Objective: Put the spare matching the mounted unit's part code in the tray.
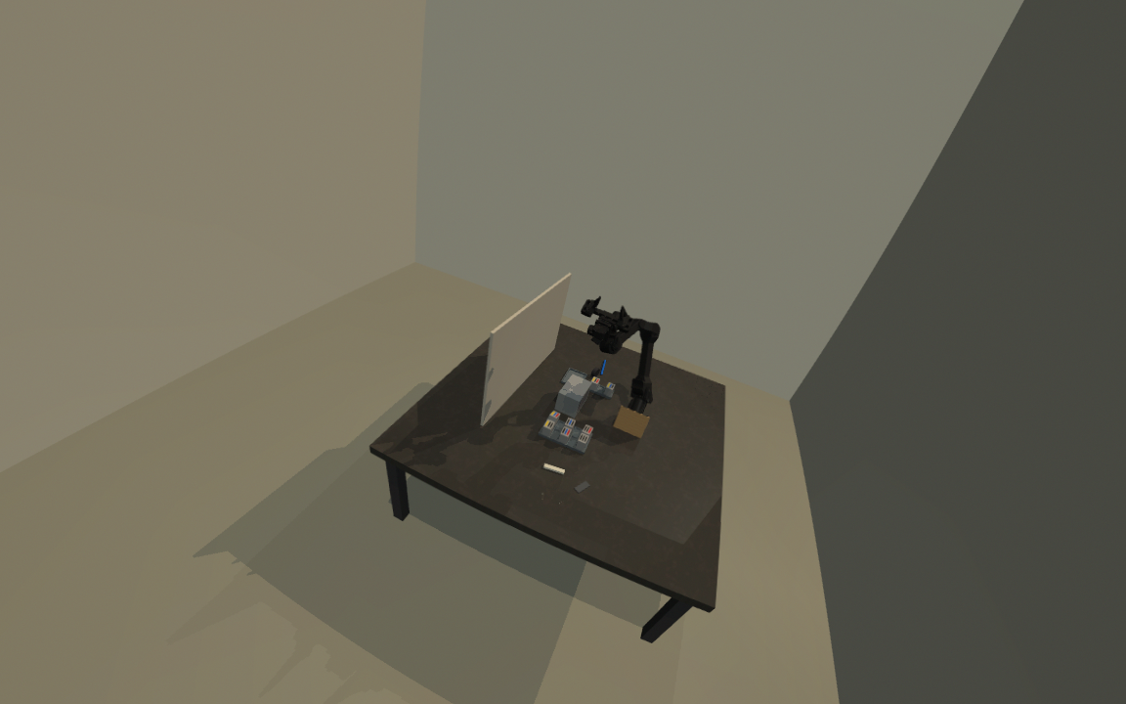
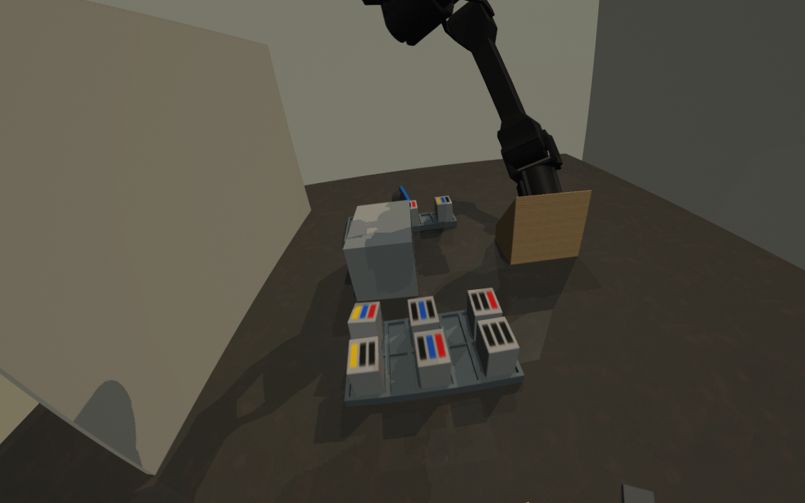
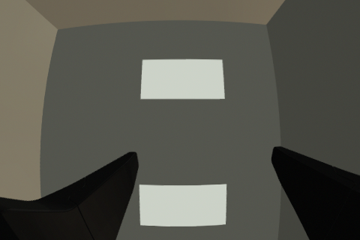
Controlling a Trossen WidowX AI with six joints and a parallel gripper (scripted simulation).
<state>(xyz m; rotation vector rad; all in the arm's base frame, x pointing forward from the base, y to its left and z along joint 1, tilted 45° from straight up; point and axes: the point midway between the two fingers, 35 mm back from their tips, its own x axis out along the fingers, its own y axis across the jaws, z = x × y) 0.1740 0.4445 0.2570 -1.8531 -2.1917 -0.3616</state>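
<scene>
My gripper tip is now 80 mm past the grey spare, 90 mm to the right of it and 560 mm above it. From my gripper tip the other things lie so: flat grey tray: 140 mm ahead, 290 mm to the right, 600 mm below; then beige panel: 330 mm ahead, 100 mm to the right, 380 mm below; then grey box: 70 mm ahead, 110 mm to the right, 550 mm below.
</scene>
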